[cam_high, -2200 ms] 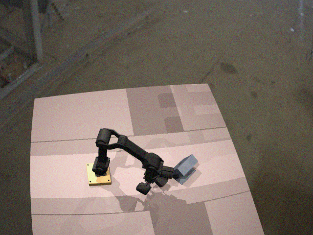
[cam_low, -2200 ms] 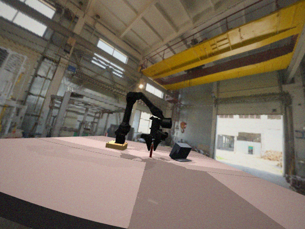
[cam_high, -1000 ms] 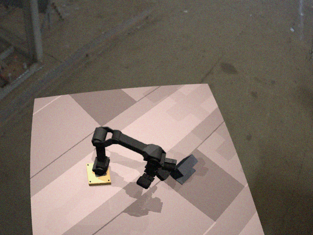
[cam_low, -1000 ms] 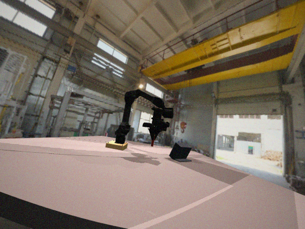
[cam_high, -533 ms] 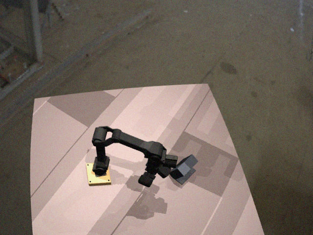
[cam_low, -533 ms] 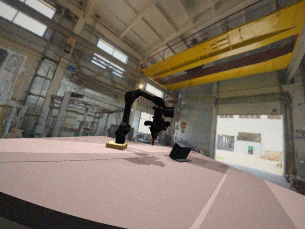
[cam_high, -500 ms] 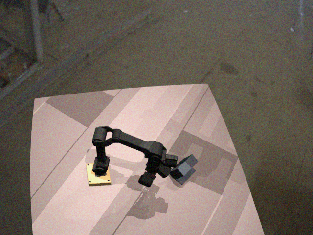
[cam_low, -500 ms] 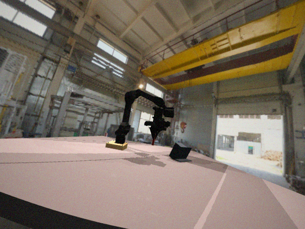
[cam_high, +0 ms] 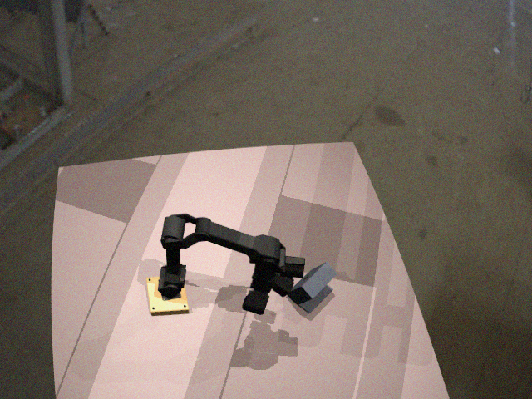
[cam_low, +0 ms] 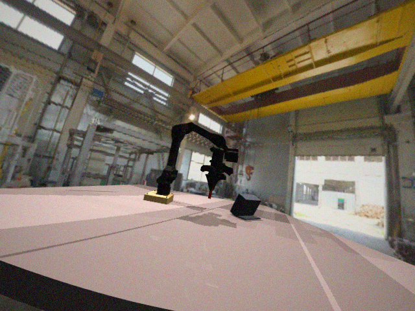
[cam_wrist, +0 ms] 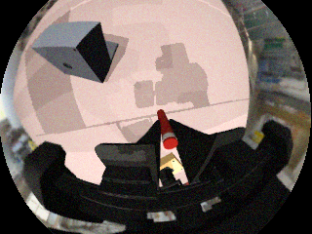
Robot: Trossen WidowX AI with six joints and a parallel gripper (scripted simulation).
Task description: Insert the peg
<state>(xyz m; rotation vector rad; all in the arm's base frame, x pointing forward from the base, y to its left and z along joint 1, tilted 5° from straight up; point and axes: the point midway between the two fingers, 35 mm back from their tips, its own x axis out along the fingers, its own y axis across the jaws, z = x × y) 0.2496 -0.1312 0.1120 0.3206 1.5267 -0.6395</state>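
The sloped grey panel lies 20 cm ahead of my gripper tip, 6 cm below it and 5 cm to the left of it. The rest, counted from my gripper tip: red peg (2 cm above).
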